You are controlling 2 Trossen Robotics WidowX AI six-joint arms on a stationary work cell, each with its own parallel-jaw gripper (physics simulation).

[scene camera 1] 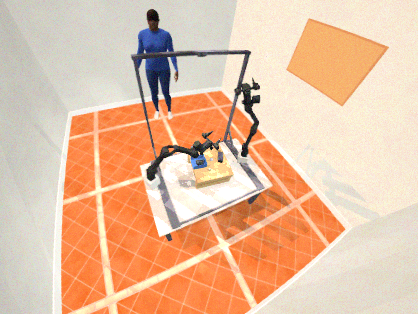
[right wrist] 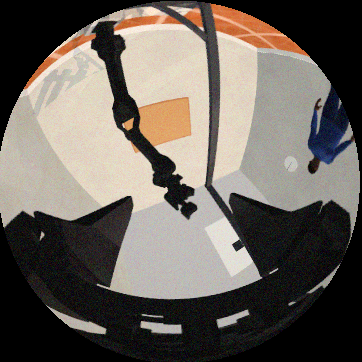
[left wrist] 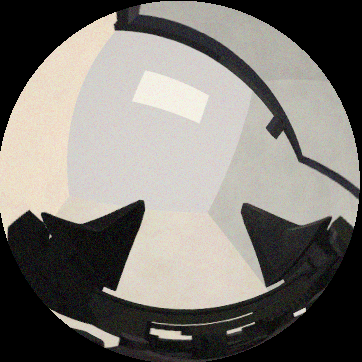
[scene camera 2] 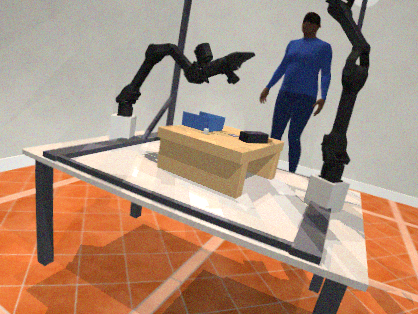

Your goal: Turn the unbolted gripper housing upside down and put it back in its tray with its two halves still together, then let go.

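Where they show: left gripper, between the fingertips: [scene camera 1: 246, 79] [right wrist: 182, 214] [left wrist: 194, 207]; right gripper, between the fingertips: [scene camera 1: 217, 134] [right wrist: 181, 199] [scene camera 2: 254, 53]; left arm's base, origin of its link: [scene camera 1: 243, 154] [scene camera 2: 330, 179]; right arm's base, origin of its link: [scene camera 1: 151, 177] [scene camera 2: 124, 115].
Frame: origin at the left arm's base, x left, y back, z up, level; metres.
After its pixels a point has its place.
The blue tray [scene camera 1: 196, 165] [scene camera 2: 212, 122] {x 0.272, y -0.395, z 0.095 m} stands on a wooden stand. A dark housing [scene camera 1: 200, 161] {x 0.267, y -0.452, z 0.091 m} lies in the tray in scene camera 1; its halves and which way up it is are too small to tell. Tray walls hide it in scene camera 2. My right gripper [scene camera 1: 216, 140] {x 0.169, y -0.344, z 0.382 m} [scene camera 2: 245, 67] is open and empty, above the stand and well clear of the tray. My left gripper [scene camera 1: 246, 84] {x 0.034, y -0.215, z 0.823 m} [left wrist: 194, 207] {x 0.034, y -0.215, z 0.823 m} is open and empty, raised high above its base at the right of scene camera 1. Neither wrist view shows the housing or tray.
A black box [scene camera 1: 220, 157] {x 0.175, y -0.266, z 0.091 m} [scene camera 2: 253, 136] {x 0.184, y -0.240, z 0.082 m} lies on the wooden stand [scene camera 1: 215, 179] {x 0.404, y -0.285, z 0.041 m} [scene camera 2: 200, 163] {x 0.372, y -0.269, z -0.032 m} beside the tray. Small pale parts lie on the stand top. A dark metal frame [scene camera 1: 190, 53] {x 0.028, y -0.624, z 0.928 m} rises around the table [scene camera 1: 187, 207] {x 0.657, y -0.493, z -0.107 m}. A person [scene camera 1: 156, 47] [scene camera 2: 308, 65] stands behind it.
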